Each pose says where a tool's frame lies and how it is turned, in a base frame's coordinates. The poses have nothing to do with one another.
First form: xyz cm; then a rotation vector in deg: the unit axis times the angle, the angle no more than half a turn.
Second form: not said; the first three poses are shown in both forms.
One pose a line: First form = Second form
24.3 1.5 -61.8 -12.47 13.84 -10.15 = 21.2 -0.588 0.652 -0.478 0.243 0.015 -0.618
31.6 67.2 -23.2 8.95 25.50 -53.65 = 60.1 0.149 0.424 -0.893 0.316 0.672 -0.232
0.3 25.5 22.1 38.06 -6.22 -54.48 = 66.7 0.570 -0.093 -0.816 0.003 0.255 0.221
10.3 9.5 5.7 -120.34 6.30 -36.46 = 125.9 -0.956 0.050 -0.290 0.103 0.095 0.057
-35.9 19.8 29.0 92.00 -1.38 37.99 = 99.5 0.924 -0.014 0.382 -0.359 0.198 0.290
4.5 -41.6 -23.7 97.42 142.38 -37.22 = 176.5 0.552 0.807 -0.211 0.045 -0.416 -0.237
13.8 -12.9 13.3 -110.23 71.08 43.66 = 138.2 -0.797 0.514 0.316 0.138 -0.129 0.133
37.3 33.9 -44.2 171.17 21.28 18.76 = 173.5 0.987 0.123 0.108 0.373 0.339 -0.442
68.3 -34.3 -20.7 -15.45 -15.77 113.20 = 115.3 -0.134 -0.137 0.982 0.683 -0.343 -0.207
